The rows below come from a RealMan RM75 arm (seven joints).
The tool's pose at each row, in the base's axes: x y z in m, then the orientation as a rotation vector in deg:
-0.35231 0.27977 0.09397 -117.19 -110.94 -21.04
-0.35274 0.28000 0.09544 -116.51 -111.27 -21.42
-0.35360 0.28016 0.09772 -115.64 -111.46 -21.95
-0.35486 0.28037 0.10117 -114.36 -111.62 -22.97
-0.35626 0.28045 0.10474 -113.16 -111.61 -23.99
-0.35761 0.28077 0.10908 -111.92 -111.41 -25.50
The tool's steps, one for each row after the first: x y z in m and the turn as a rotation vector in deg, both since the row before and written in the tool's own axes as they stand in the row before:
0.00075 -0.00050 -0.00126 0.06 0.34 -0.50
0.00099 -0.00095 -0.00202 0.13 0.58 -0.51
0.00152 -0.00139 -0.00305 0.09 1.01 -0.72
0.00152 -0.00152 -0.00318 0.09 1.05 -0.60
0.00214 -0.00148 -0.00374 -0.12 1.37 -0.58

